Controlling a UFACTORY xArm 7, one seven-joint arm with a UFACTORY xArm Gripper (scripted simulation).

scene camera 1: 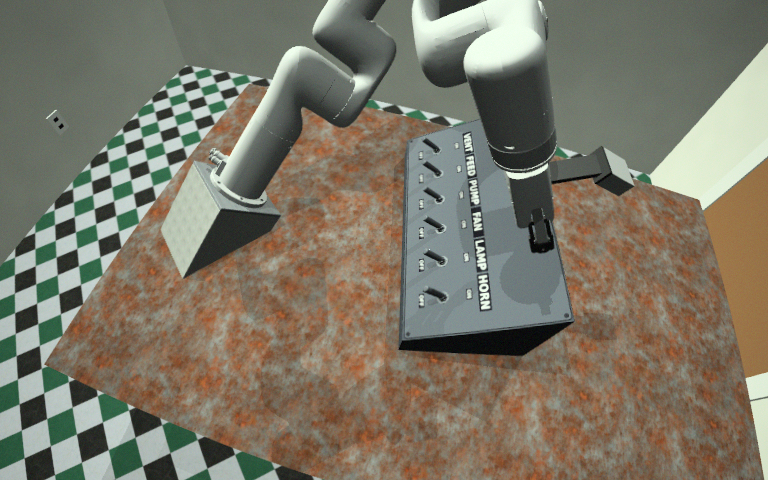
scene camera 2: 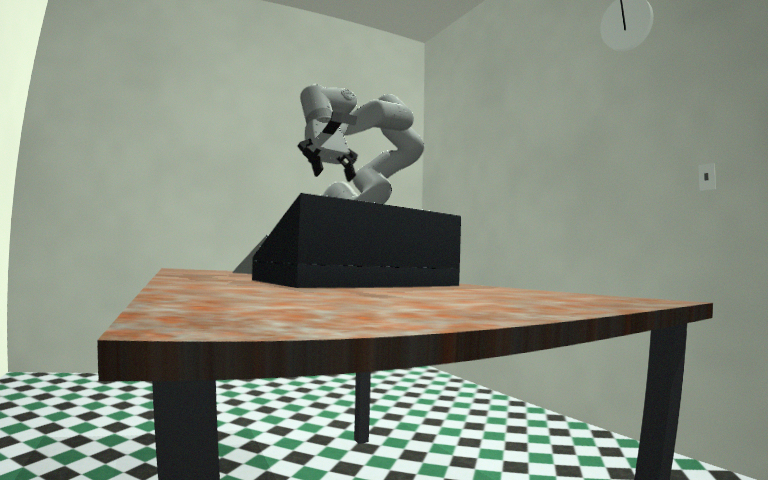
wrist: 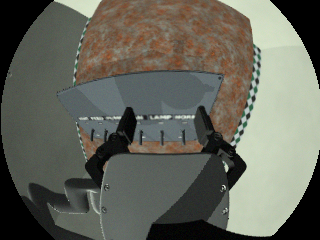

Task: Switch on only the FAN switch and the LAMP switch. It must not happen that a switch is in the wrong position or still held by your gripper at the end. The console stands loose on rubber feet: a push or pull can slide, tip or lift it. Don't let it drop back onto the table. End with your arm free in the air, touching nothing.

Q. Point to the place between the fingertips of my gripper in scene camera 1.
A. At 537,223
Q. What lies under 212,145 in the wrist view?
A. My gripper.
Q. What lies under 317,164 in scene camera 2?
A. My gripper.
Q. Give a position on a grey sloped console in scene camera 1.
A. At 493,296
